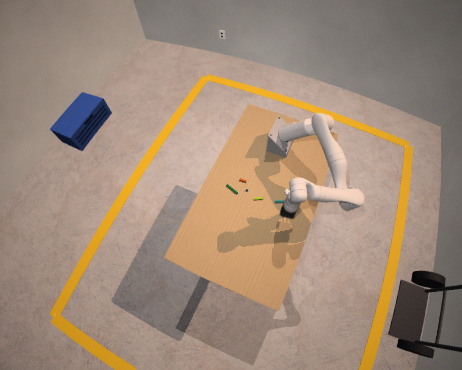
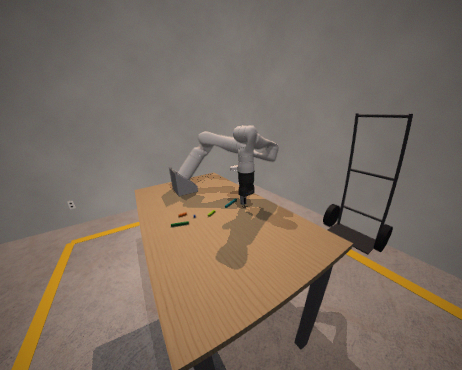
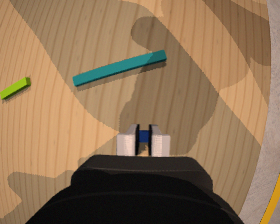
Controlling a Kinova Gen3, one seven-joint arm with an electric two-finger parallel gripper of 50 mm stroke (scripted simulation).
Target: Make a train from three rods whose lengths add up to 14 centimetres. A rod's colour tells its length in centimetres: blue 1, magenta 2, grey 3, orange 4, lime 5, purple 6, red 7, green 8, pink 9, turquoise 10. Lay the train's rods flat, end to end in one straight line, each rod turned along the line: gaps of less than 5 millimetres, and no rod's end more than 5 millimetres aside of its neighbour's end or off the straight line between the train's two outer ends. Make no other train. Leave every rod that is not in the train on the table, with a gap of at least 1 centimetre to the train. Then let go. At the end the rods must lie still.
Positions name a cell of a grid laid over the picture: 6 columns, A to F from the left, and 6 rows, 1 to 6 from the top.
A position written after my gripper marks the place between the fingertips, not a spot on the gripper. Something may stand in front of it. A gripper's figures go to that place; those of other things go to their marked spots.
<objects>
My gripper (image 3: D4): 0.18 m from the lens. A turquoise rod (image 3: C2): 0.18 m from the lens.
</objects>
